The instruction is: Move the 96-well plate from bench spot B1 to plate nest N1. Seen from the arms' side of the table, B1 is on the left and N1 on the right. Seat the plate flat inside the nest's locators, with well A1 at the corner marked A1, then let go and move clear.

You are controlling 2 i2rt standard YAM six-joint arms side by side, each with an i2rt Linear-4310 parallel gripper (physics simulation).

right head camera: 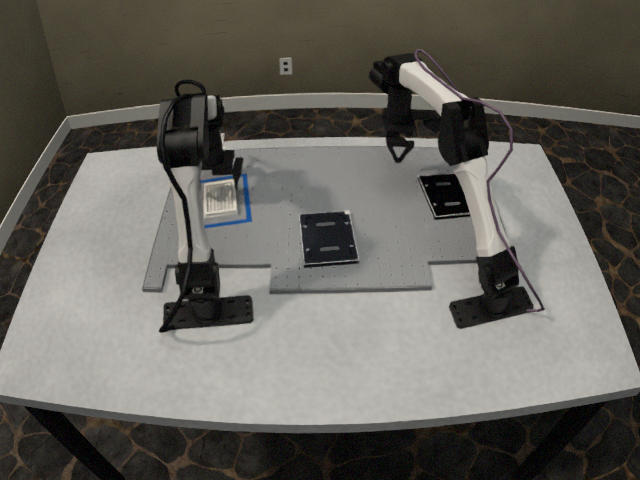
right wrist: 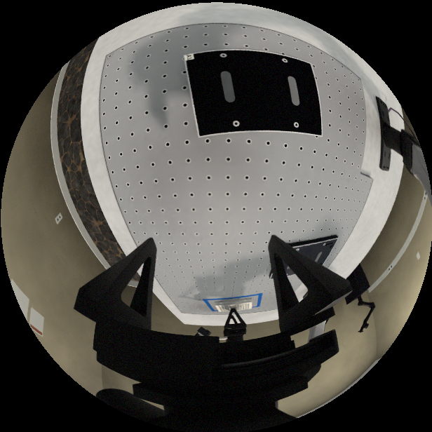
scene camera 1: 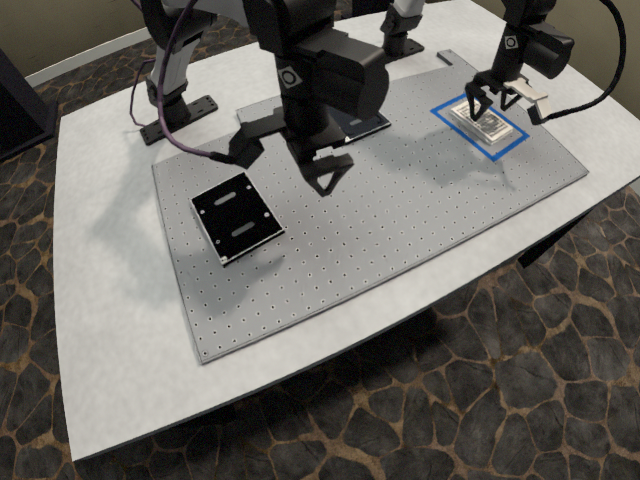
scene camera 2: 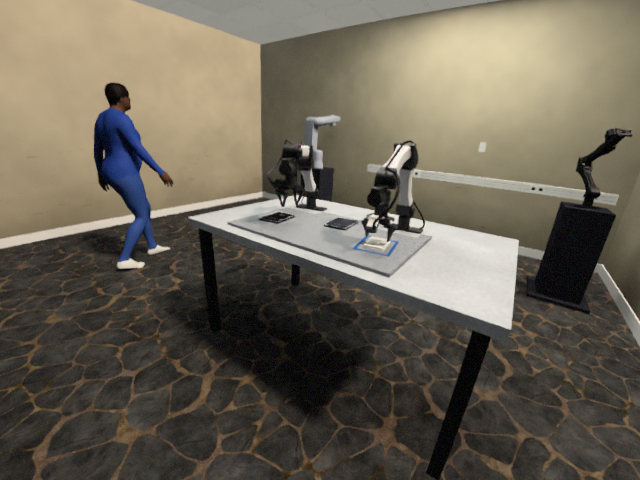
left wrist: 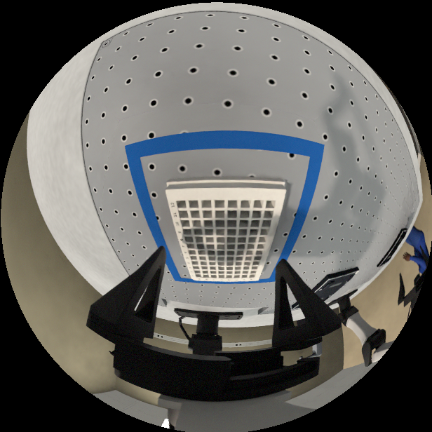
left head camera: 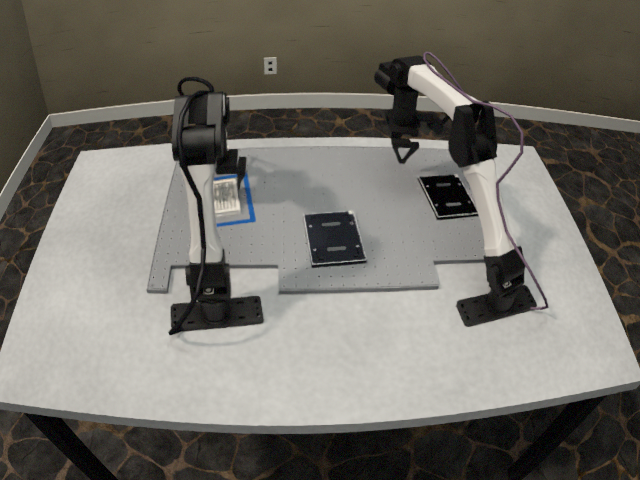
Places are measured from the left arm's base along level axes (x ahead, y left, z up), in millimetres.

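Where they show: left gripper, fingertip midpoint: (right head camera: pixel 218 189) (scene camera 1: pixel 488 115) (scene camera 2: pixel 377 239) (left head camera: pixel 220 188); right gripper, fingertip midpoint: (right head camera: pixel 396 150) (scene camera 1: pixel 312 173) (scene camera 2: pixel 289 205) (left head camera: pixel 398 151); left arm's base, link origin: (right head camera: pixel 207 314) (scene camera 1: pixel 392 53) (scene camera 2: pixel 402 229) (left head camera: pixel 215 315); right arm's base, link origin: (right head camera: pixel 492 308) (scene camera 1: pixel 179 120) (scene camera 2: pixel 311 208) (left head camera: pixel 497 306).
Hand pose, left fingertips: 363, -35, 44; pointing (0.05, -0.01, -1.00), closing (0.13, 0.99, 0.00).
Each offset is from my left fingertips to the centre of the thing, as dx, dy, dz. Level surfaces: height alone.
The white 96-well plate {-10, -1, -24} (left head camera: pixel 226 197) (right head camera: pixel 220 198) (scene camera 1: pixel 483 125) (scene camera 2: pixel 375 243) (left wrist: pixel 227 235) lies flat inside the blue outline of B1 {-10, -1, -31} (left head camera: pixel 251 204) (scene camera 1: pixel 463 134) (left wrist: pixel 225 139). In the left wrist view its column numbers run along its left edge, 12 at the top; well A1's letter is unreadable. My left gripper (left wrist: pixel 224 258) (scene camera 1: pixel 489 113) is open and empty, low over the plate, one finger toward each long side. The black nest N1 {-88, -580, -23} (left head camera: pixel 447 195) (scene camera 1: pixel 235 213) (right wrist: pixel 260 92) is empty, its A1 label (right wrist: pixel 188 57) at the upper left corner in the right wrist view. My right gripper (right wrist: pixel 211 242) is open and empty, above the perforated board beside N1.
A second black nest {-194, -250, -23} (left head camera: pixel 334 240) (right head camera: pixel 328 237) (scene camera 2: pixel 341 223) stands empty on the perforated board {dz -30} (left head camera: pixel 361 279), between B1 and N1 and nearer the arm bases. A person in blue (scene camera 2: pixel 121 155) stands beyond the table's left end in scene camera 2.
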